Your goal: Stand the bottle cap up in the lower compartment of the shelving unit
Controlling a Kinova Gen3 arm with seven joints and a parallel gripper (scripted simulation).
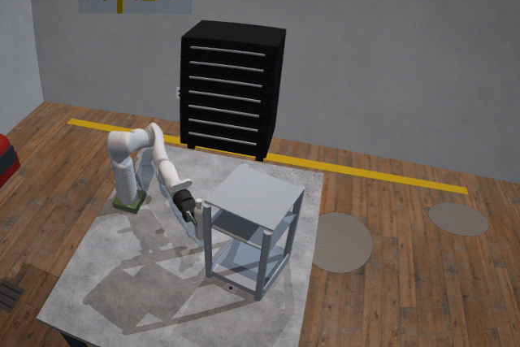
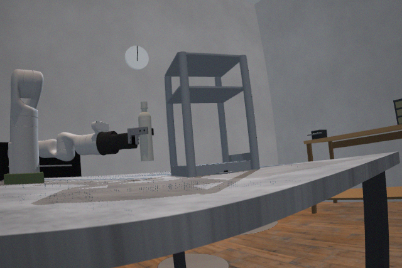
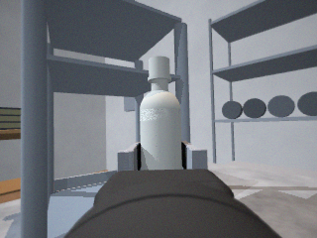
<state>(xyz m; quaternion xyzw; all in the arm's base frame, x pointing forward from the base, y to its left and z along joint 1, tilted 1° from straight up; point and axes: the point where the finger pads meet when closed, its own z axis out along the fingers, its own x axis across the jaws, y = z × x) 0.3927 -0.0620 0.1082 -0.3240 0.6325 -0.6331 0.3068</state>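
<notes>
My gripper is now 210 mm short of the grey shelving unit, 40 mm below it and 30 mm to the left of it. Also, from my hand: bottle: 30 mm above.
</notes>
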